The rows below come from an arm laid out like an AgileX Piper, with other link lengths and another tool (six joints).
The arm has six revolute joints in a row. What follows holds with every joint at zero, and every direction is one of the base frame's.
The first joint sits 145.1 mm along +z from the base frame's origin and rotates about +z.
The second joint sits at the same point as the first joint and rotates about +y.
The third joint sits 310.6 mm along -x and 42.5 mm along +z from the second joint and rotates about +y.
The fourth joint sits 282.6 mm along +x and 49.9 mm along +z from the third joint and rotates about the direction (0.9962, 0, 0.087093).
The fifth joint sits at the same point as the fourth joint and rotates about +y.
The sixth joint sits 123.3 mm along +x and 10.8 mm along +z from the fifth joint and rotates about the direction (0.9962, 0, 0.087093).
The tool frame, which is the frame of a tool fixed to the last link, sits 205.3 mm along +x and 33 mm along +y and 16.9 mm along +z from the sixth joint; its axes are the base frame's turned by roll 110.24, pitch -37.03 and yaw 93.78 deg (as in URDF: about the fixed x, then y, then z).
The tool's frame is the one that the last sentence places.
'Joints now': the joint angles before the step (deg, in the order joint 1, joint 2, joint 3, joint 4, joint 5, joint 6). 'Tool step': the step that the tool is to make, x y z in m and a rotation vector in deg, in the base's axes. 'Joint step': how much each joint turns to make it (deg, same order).
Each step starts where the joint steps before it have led.
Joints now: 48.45, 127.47, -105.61, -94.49, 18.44, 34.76
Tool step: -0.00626, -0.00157, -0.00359, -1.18, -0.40, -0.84
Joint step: 1.16, -0.47, 1.27, -0.41, 2.24, -0.03
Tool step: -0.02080, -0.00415, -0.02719, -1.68, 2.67, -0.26
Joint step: 1.45, -1.43, 4.66, 1.15, 1.31, 0.37
